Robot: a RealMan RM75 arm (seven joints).
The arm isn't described. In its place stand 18 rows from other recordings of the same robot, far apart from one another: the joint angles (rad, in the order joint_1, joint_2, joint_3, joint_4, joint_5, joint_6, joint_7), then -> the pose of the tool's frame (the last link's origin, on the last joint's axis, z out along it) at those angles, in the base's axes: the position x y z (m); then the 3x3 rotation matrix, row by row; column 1 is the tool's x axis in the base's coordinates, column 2 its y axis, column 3 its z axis.
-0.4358, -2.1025, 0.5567, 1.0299, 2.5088, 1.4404, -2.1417 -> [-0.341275 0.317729 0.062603], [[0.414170 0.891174 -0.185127], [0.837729 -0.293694 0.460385], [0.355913 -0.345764 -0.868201]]
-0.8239, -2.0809, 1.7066, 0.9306, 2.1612, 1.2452, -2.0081 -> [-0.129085 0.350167 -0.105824], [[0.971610 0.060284 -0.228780], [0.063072 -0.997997 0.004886], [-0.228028 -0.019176 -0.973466]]
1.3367, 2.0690, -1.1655, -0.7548, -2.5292, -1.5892, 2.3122 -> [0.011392 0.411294 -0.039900], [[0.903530 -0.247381 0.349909], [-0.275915 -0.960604 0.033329], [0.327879 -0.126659 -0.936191]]
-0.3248, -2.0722, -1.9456, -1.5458, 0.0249, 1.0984, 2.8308 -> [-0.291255 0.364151 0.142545], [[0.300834 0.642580 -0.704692], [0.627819 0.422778 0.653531], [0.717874 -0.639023 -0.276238]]
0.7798, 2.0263, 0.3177, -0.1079, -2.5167, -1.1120, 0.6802 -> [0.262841 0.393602 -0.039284], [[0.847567 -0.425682 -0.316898], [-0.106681 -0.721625 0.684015], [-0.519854 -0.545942 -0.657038]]
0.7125, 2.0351, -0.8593, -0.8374, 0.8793, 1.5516, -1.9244 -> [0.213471 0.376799 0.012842], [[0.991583 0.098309 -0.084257], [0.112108 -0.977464 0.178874], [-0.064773 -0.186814 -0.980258]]
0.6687, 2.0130, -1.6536, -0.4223, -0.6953, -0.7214, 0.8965 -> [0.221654 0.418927 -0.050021], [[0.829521 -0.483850 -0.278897], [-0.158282 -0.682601 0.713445], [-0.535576 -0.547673 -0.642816]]
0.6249, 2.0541, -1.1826, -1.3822, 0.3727, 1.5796, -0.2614 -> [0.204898 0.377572 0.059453], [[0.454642 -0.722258 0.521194], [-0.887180 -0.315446 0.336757], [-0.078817 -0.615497 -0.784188]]
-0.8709, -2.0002, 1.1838, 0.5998, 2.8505, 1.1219, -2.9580 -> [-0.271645 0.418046 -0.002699], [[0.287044 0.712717 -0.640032], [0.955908 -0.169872 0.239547], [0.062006 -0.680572 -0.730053]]
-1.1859, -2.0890, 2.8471, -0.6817, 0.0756, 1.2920, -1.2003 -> [-0.206199 0.443624 0.013616], [[0.978190 0.194842 -0.071984], [0.206604 -0.876889 0.434029], [0.021445 -0.439435 -0.898018]]
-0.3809, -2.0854, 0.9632, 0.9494, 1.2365, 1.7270, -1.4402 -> [-0.177565 0.312671 0.072692], [[0.488594 0.246385 0.837001], [-0.021179 -0.955669 0.293681], [0.872254 -0.161218 -0.461716]]
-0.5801, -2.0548, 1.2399, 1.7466, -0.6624, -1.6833, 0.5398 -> [-0.116077 0.348358 0.072348], [[0.851581 0.465275 -0.241514], [0.523848 -0.737857 0.425617], [0.019826 -0.488964 -0.872079]]
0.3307, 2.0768, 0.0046, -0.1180, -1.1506, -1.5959, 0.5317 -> [0.371218 0.266000 0.093224], [[0.518307 -0.838151 -0.169884], [0.419195 0.075850 0.904722], [-0.745408 -0.540138 0.390662]]
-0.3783, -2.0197, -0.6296, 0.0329, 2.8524, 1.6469, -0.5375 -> [-0.310989 0.242218 -0.032570], [[0.653274 0.492425 0.575109], [0.036724 -0.779314 0.625556], [0.756230 -0.387539 -0.527190]]
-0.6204, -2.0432, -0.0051, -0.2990, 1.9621, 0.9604, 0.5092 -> [-0.267011 0.325651 -0.111696], [[0.942775 -0.175942 0.283230], [-0.331006 -0.596081 0.731521], [0.040123 -0.783410 -0.620208]]
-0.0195, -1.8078, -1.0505, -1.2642, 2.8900, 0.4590, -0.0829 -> [-0.248401 0.309483 0.018356], [[0.831252 0.499127 0.244731], [-0.009808 -0.427009 0.904194], [0.555810 -0.754013 -0.350056]]
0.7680, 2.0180, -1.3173, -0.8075, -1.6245, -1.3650, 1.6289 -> [0.110283 0.381372 -0.029070], [[0.896181 -0.158063 -0.414579], [-0.132353 -0.987087 0.090237], [-0.423488 -0.025998 -0.905529]]
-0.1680, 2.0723, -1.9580, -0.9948, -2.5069, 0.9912, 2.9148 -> [0.315735 0.250969 0.041201], [[0.715059 -0.699062 -0.001484], [0.180995 0.183085 0.966292], [-0.675227 -0.691225 0.257444]]
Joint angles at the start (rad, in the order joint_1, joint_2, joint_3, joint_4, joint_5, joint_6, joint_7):
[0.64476 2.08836 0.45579 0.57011 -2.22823 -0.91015 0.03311]
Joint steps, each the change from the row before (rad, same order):
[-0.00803 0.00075 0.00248 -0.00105 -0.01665 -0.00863 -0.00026]
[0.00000 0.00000 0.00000 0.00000 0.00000 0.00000 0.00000]
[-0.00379 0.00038 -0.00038 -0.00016 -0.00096 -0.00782 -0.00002]
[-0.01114 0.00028 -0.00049 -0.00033 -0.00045 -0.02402 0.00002]
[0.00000 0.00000 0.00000 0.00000 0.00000 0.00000 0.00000]
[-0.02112 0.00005 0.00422 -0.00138 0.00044 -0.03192 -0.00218]
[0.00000 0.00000 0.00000 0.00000 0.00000 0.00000 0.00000]
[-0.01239 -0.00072 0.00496 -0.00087 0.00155 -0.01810 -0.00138]
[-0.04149 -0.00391 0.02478 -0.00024 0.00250 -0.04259 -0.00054]
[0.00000 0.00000 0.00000 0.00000 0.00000 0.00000 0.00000]
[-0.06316 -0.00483 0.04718 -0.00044 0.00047 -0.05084 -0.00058]
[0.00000 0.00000 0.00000 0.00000 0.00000 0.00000 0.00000]
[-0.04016 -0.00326 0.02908 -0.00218 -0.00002 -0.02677 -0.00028]
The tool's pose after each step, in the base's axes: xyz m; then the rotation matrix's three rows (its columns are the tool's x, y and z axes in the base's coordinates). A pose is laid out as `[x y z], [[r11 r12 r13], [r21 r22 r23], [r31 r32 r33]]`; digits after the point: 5 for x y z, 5 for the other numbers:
[0.15823 0.33803 -0.12871], [[0.69556 -0.50255 -0.51345], [0.03497 -0.69013 0.72284], [-0.71761 -0.52074 -0.46246]]
[0.15823 0.33803 -0.12871], [[0.69556 -0.50255 -0.51345], [0.03497 -0.69013 0.72284], [-0.71761 -0.52074 -0.46246]]
[0.15860 0.33715 -0.12816], [[0.69201 -0.50412 -0.51671], [0.03816 -0.68923 0.72354], [-0.72088 -0.52041 -0.45771]]
[0.15991 0.33500 -0.12588], [[0.68032 -0.51077 -0.52562], [0.04789 -0.68466 0.72729], [-0.73135 -0.51996 -0.44133]]
[0.15991 0.33500 -0.12588], [[0.68032 -0.51077 -0.52562], [0.04789 -0.68466 0.72729], [-0.73135 -0.51996 -0.44133]]
[0.16412 0.33213 -0.12183], [[0.66503 -0.52572 -0.53043], [0.05916 -0.67094 0.73915], [-0.74447 -0.52293 -0.41509]]
[0.16412 0.33213 -0.12183], [[0.66503 -0.52572 -0.53043], [0.05916 -0.67094 0.73915], [-0.74447 -0.52293 -0.41509]]
[0.16697 0.33109 -0.11876], [[0.65584 -0.53643 -0.53114], [0.06614 -0.66005 0.74830], [-0.75199 -0.52590 -0.39741]]
[0.17795 0.32866 -0.10874], [[0.63074 -0.57610 -0.51988], [0.07917 -0.61869 0.78164], [-0.77195 -0.53417 -0.34462]]
[0.17795 0.32866 -0.10874], [[0.63074 -0.57610 -0.51988], [0.07917 -0.61869 0.78164], [-0.77195 -0.53417 -0.34462]]
[0.19620 0.32486 -0.09359], [[0.60064 -0.63425 -0.48679], [0.09718 -0.54643 0.83185], [-0.79360 -0.54694 -0.26657]]
[0.19620 0.32486 -0.09359], [[0.60064 -0.63425 -0.48679], [0.09718 -0.54643 0.83185], [-0.79360 -0.54694 -0.26657]]
[0.20922 0.32144 -0.08439], [[0.58859 -0.66619 -0.45798], [0.10666 -0.49756 0.86085], [-0.80136 -0.55554 -0.22180]]

